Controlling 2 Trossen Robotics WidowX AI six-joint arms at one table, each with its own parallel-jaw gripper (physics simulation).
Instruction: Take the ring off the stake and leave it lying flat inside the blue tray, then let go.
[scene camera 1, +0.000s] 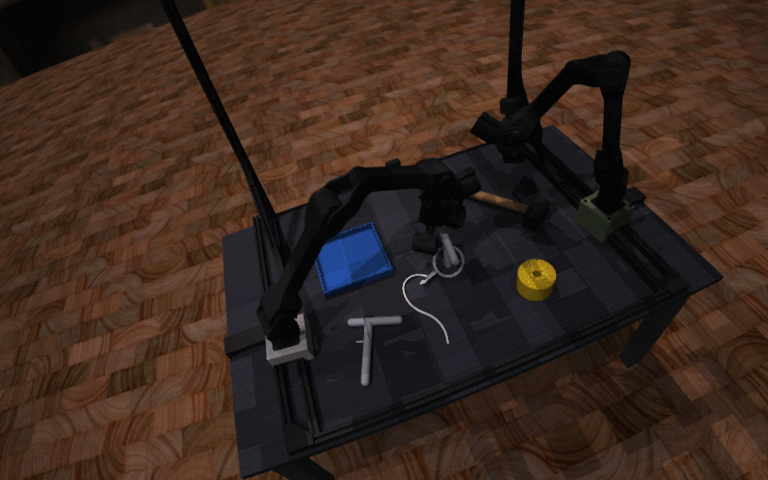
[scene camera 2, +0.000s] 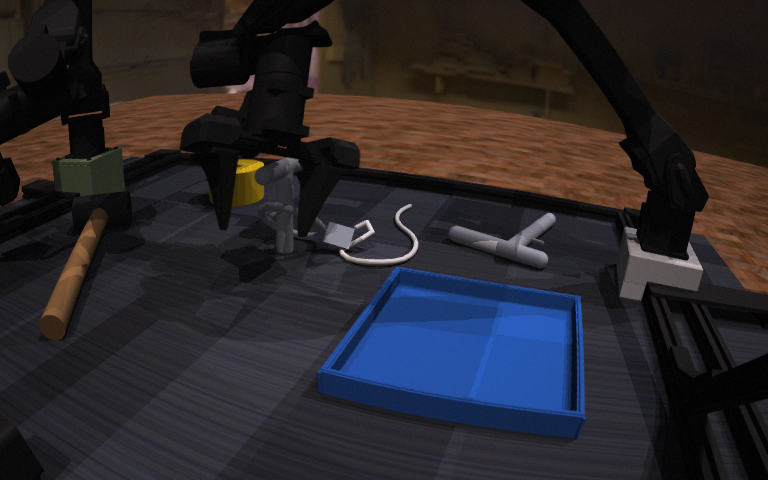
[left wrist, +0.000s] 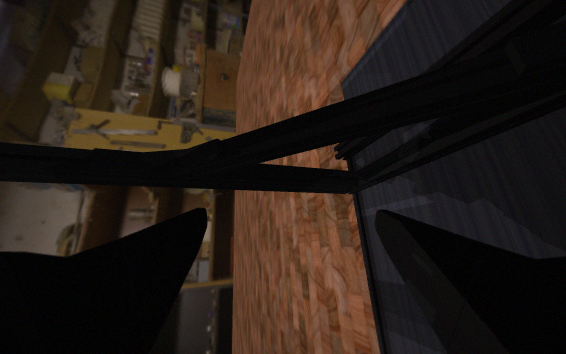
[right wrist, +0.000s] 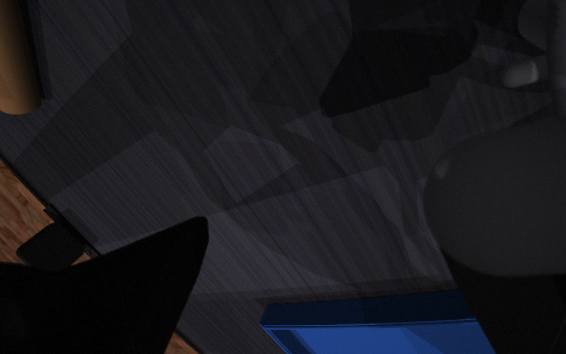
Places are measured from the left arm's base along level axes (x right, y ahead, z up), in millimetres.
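Where they show: left gripper, fingertip midpoint: (left wrist: 292, 217); right gripper, fingertip midpoint: (scene camera 1: 424, 230) (scene camera 2: 263, 233) (right wrist: 324, 231); left arm's base, link origin: (scene camera 1: 607, 203) (scene camera 2: 87, 154); right arm's base, link origin: (scene camera 1: 285, 335) (scene camera 2: 662, 246).
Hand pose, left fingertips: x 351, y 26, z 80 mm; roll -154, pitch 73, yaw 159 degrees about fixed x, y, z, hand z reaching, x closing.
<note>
Things, the pixels of their top centre, and the offset from my left fingertips. "*": a spot on its surface instead.
- grey ring, surface spot: (scene camera 2: 262, 213) * dx -225, dy +376, dz -117 mm
- upright grey stake, top centre: (scene camera 2: 292, 156) (scene camera 1: 448, 242) dx -241, dy +407, dz -52 mm
- blue tray, top centre: (scene camera 2: 476, 329) (scene camera 1: 349, 255) dx -60, dy +617, dz -137 mm
- grey T-shaped piece, top centre: (scene camera 2: 522, 223) (scene camera 1: 372, 348) dx -345, dy +684, dz -140 mm
- yellow cylinder, top centre: (scene camera 2: 235, 166) (scene camera 1: 536, 273) dx -404, dy +261, dz -110 mm
- hammer, top centre: (scene camera 2: 79, 228) (scene camera 1: 490, 191) dx -106, dy +172, dz -110 mm
The grey ring (scene camera 1: 463, 266) (scene camera 2: 262, 213) is around the upright grey stake (scene camera 1: 449, 246) (scene camera 2: 284, 233); part of it is hidden behind the stake. The stake's top shows large and close in the right wrist view (right wrist: 500, 210). My right gripper (scene camera 2: 264, 230) (right wrist: 324, 231) is open, pointing down at the stake, its fingers spread to either side of it in scene camera 2; nothing is held. The blue tray (scene camera 1: 359, 284) (scene camera 2: 453, 405) (right wrist: 370, 310) is empty. My left gripper (left wrist: 292, 217) is open and empty, raised away from the ring.
A white curved cord (scene camera 1: 446, 337) (scene camera 2: 379, 262) lies by the ring. A grey T-shaped piece (scene camera 1: 367, 350) (scene camera 2: 498, 245), a yellow cylinder (scene camera 1: 535, 284) (scene camera 2: 247, 187) and a hammer (scene camera 1: 535, 213) (scene camera 2: 73, 277) (right wrist: 17, 55) lie on the table. Dark frame posts (scene camera 1: 218, 107) rise at its edges.
</note>
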